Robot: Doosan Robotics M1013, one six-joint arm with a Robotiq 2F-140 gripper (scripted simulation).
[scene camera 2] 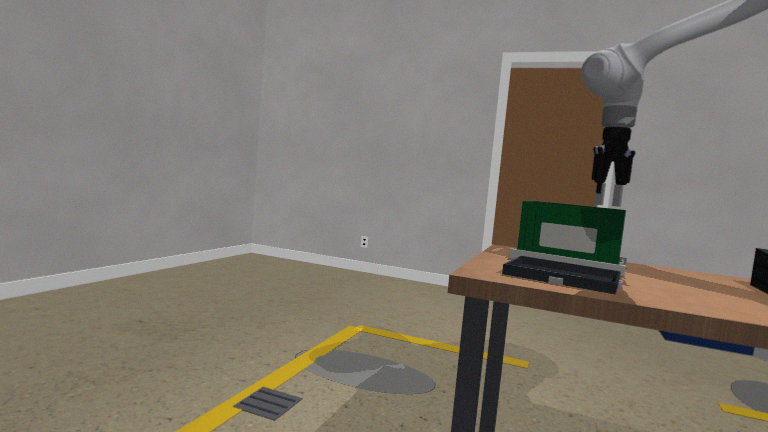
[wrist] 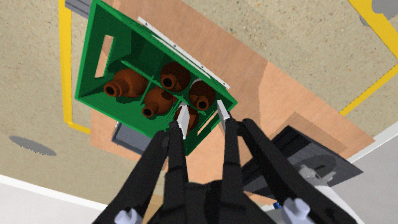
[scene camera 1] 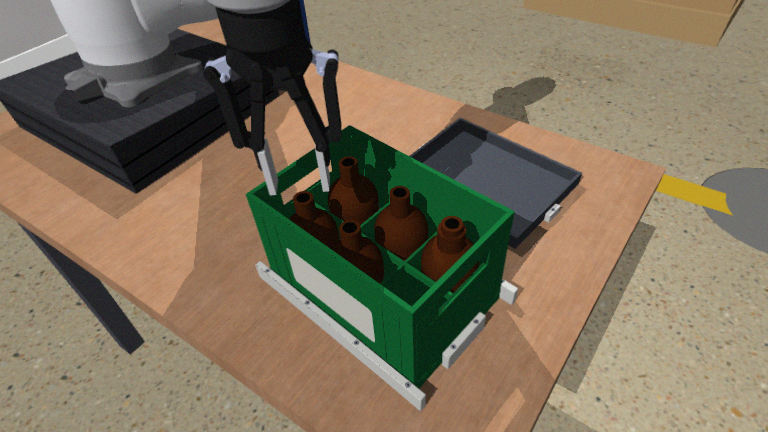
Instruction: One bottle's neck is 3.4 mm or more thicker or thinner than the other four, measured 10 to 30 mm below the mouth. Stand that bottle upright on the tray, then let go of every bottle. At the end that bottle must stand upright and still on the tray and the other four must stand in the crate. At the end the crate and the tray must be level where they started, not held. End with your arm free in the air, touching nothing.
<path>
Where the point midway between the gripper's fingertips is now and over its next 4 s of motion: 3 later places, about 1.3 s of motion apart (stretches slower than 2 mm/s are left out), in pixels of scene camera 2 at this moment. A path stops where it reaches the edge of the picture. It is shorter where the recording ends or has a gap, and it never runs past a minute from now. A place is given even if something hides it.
My gripper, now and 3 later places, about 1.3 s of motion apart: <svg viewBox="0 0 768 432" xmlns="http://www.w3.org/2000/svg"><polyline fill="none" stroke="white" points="607,205 605,216 605,219 609,192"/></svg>
</path>
